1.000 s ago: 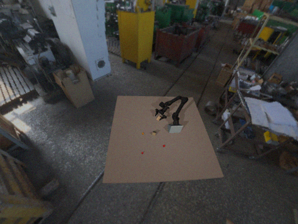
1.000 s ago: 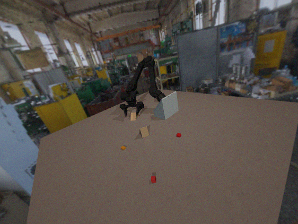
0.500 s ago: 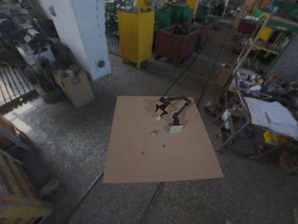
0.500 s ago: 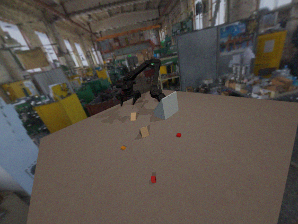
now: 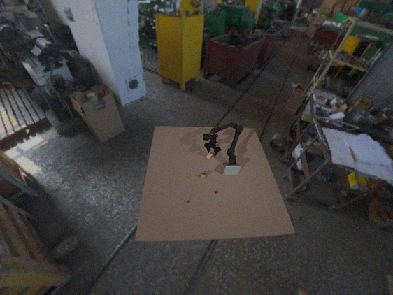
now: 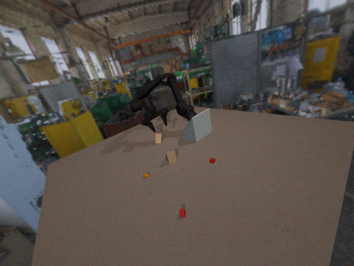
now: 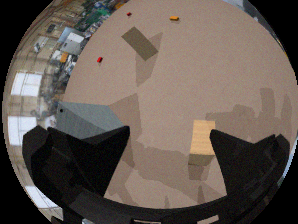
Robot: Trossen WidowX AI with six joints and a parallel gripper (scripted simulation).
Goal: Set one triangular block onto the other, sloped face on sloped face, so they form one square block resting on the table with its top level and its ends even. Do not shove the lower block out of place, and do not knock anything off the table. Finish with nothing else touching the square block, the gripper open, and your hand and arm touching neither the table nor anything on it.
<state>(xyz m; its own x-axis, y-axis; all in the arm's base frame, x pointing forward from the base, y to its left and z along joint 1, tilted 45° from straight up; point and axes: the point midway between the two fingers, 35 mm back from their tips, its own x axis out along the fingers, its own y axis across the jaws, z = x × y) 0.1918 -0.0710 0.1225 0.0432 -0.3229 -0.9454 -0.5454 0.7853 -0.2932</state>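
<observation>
Right now the tan wooden block is 1 cm behind my gripper tip, 6 cm to the right of it and 7 cm below it. The rest, counted from my gripper tip: orange piece 25 cm ahead, 18 cm to the left, 9 cm below.
</observation>
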